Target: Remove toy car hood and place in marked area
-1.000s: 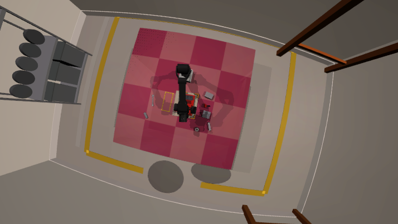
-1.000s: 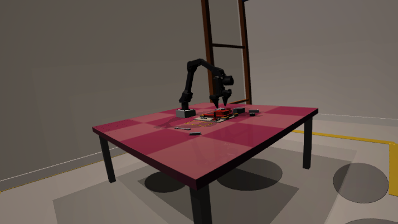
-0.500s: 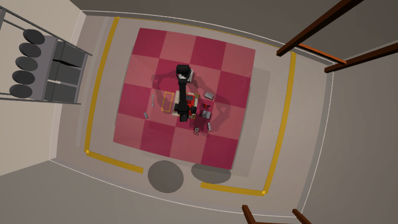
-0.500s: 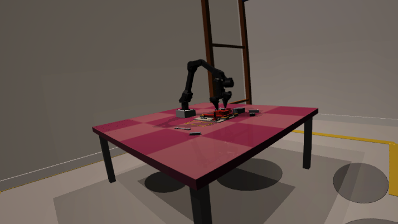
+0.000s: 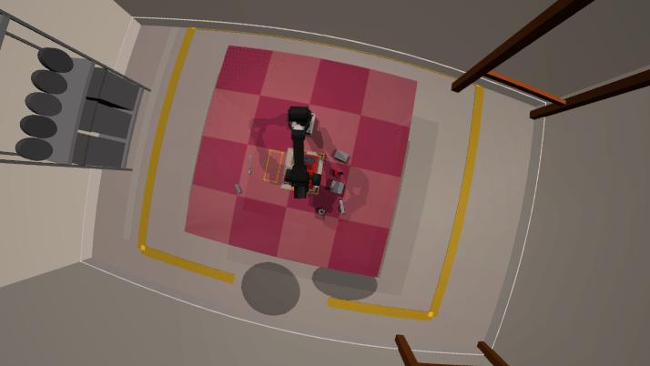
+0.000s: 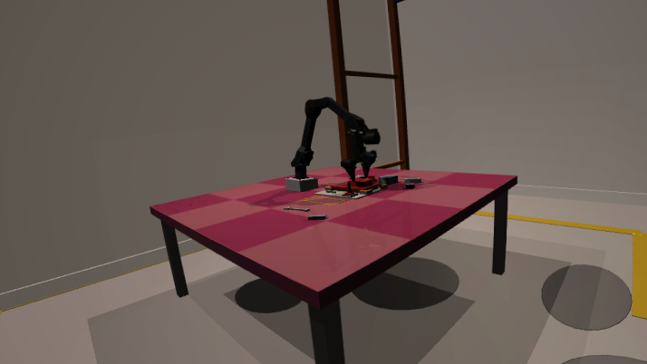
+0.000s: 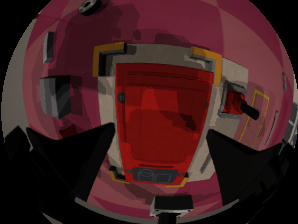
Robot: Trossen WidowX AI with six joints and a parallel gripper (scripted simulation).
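Now: gripper tip 10 mm above the red hood. The rest, counted from my gripper tip: wheel 150 mm ahead, 160 mm to the left, 40 mm below.
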